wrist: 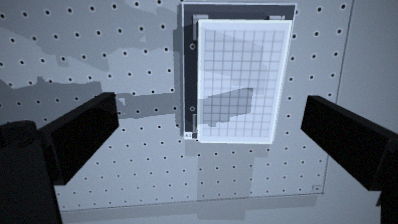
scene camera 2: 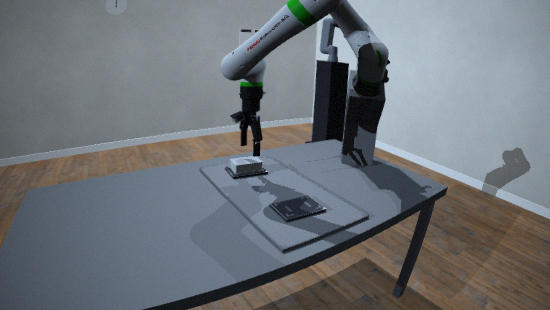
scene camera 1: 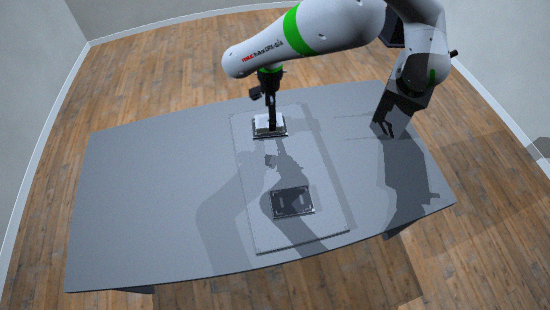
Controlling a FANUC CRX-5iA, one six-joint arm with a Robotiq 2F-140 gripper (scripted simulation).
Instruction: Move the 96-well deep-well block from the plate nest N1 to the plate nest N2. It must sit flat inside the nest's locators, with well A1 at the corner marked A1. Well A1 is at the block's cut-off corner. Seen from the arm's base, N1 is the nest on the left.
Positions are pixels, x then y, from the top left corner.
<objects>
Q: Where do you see a dark plate nest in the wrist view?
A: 190, 56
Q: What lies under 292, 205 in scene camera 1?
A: A dark plate nest.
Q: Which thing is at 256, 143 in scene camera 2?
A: The gripper.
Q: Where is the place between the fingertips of the gripper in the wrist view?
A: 210, 111
</objects>
